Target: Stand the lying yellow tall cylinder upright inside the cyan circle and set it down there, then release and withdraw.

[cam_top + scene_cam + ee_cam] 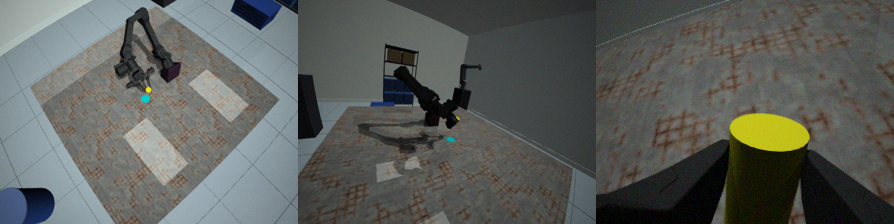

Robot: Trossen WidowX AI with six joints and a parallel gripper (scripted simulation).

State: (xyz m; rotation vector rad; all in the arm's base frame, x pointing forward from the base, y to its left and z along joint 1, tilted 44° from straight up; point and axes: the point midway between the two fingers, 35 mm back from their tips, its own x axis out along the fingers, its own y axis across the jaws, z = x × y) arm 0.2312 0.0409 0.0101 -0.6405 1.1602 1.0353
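The cyan circle is 2 cm ahead of my gripper tip, 3 cm to the right of it and 14 cm below it. Round my gripper tip: yellow tall cylinder (1 cm behind, 1 cm to the right, 2 cm below).
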